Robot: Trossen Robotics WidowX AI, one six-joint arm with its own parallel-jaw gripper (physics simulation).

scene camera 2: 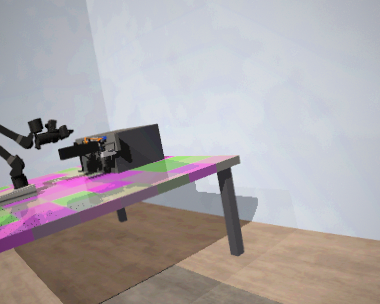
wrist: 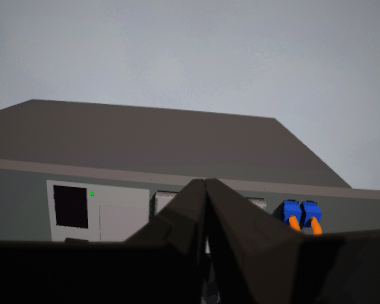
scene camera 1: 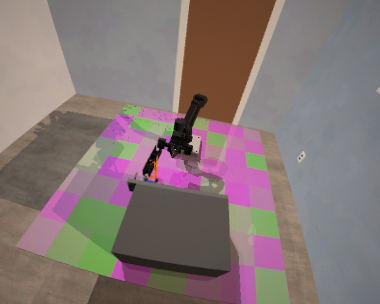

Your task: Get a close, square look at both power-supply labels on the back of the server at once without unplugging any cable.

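Pixels of known places: gripper, fingertip midpoint: point(scene camera 2: 73, 130) point(wrist: 204, 191) point(scene camera 1: 172, 157); arm's base at its link origin: point(scene camera 2: 21, 187) point(scene camera 1: 183, 145).
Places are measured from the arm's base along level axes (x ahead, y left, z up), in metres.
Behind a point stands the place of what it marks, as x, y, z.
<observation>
The dark grey server point(scene camera 1: 175, 225) @(0.632, 0.078, 0.158) point(scene camera 2: 140, 147) @(0.635, -0.136, 0.052) point(wrist: 165, 132) @(0.609, 0.042, 0.158) lies on the table. In the wrist view its top takes up much of the middle and its back face is low, cut off by the gripper. The left power supply point(wrist: 94, 233) @(0.450, 0.076, 0.106) shows a black square, a green light and the upper part of a pale label panel point(wrist: 124, 222) @(0.451, 0.050, 0.121). The right power supply point(wrist: 166, 200) @(0.444, 0.015, 0.149) shows in slivers beside the fingers; its label is hidden behind them. My gripper point(scene camera 2: 71, 131) @(0.327, -0.013, 0.215) point(wrist: 204, 191) @(0.327, -0.013, 0.215) is shut and empty, raised in front of the server's back.
Blue plugs point(wrist: 292, 211) @(0.445, -0.083, 0.151) with orange cables point(scene camera 1: 155, 167) @(0.351, -0.097, 0.133) point(scene camera 2: 92, 140) point(wrist: 316, 226) @(0.432, -0.099, 0.147) sit at the right of the back face in the wrist view. A black bar point(scene camera 1: 150, 161) @(0.327, -0.132, 0.144) point(scene camera 2: 77, 151) @(0.275, -0.150, 0.113) sticks out from the server's back beside the cables. The checkered table point(scene camera 1: 265, 217) @(0.401, 0.585, -0.048) point(scene camera 2: 172, 165) @(0.648, -0.383, -0.048) carries the arm's base.
</observation>
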